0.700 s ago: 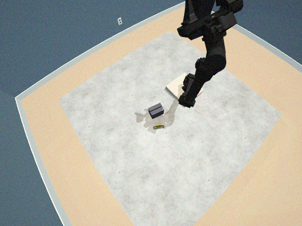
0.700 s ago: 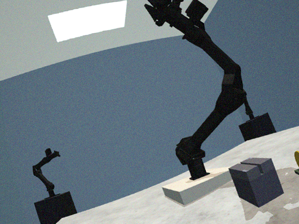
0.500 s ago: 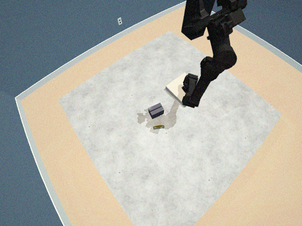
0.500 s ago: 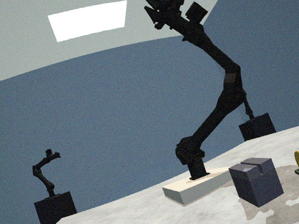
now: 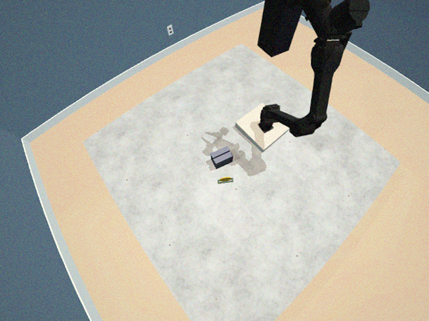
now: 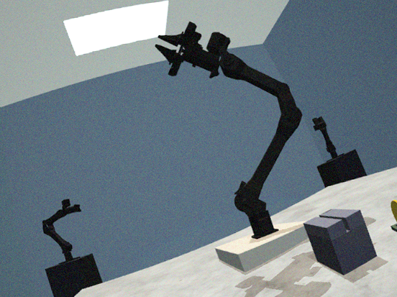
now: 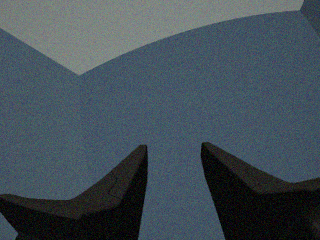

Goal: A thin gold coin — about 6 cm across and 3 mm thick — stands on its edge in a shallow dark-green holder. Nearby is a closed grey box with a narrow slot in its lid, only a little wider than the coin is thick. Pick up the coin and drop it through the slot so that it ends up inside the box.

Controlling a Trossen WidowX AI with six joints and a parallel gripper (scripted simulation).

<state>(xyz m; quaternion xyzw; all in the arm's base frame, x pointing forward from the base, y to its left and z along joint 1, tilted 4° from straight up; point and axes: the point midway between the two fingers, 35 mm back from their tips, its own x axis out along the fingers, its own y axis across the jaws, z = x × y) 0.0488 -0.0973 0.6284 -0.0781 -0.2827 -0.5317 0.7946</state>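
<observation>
Now: gripper tip 66 cm above the gold coin, 31 cm short of it and 22 cm to the right of it.
</observation>
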